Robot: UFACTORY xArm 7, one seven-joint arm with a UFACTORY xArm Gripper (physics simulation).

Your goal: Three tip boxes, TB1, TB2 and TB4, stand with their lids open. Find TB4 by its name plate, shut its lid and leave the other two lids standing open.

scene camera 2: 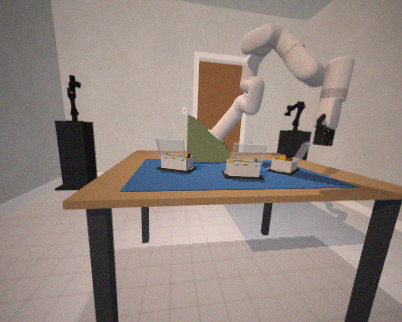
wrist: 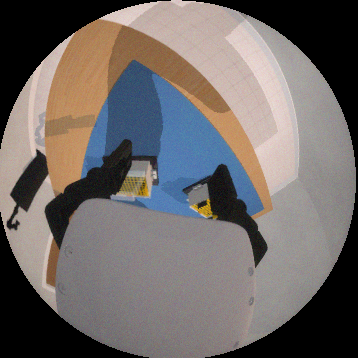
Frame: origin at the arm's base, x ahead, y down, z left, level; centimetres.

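Where they show: gripper, fingertip midpoint: (scene camera 2: pixel 322 145) (wrist: pixel 173 162); arm's base, origin of the base link: (scene camera 2: pixel 215 136).
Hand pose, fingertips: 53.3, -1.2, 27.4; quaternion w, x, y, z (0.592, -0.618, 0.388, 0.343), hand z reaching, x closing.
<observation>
Each offset is from my fingertips to the centre of the thing, as dx, dy, dz. "*": to the spot under its first point. Level surfaces: height alone.
Three white tip boxes stand with clear lids up: a left box {-23.8, +11.5, -52.1} (scene camera 2: pixel 176 162), a middle box {-12.4, +11.5, -25.6} (scene camera 2: pixel 243 168) and a right box {-19.9, +11.5, -1.2} (scene camera 2: pixel 284 165). In the wrist view one box with yellow racks {* -8.9, +2.8, +0.1} (wrist: pixel 135 184) shows beside the left finger, and another box (wrist: pixel 200 194) is partly hidden behind the right finger. I cannot match these two to the scene view for certain. No name plate is readable, so I cannot tell which box is TB4. My gripper (scene camera 2: pixel 324 139) (wrist: pixel 173 162) is open and empty, above and to the right of the right box in the scene view.
The boxes stand on black bases on a blue mat {dy +14.8} (scene camera 2: pixel 160 182) (wrist: pixel 190 125), on a wooden table {dy +15.1} (scene camera 2: pixel 200 197) (wrist: pixel 72 95). A green angular panel (scene camera 2: pixel 201 142) rises behind the left and middle boxes. Black pedestals with small arms stand behind at left (scene camera 2: pixel 76 155) and right (scene camera 2: pixel 292 144).
</observation>
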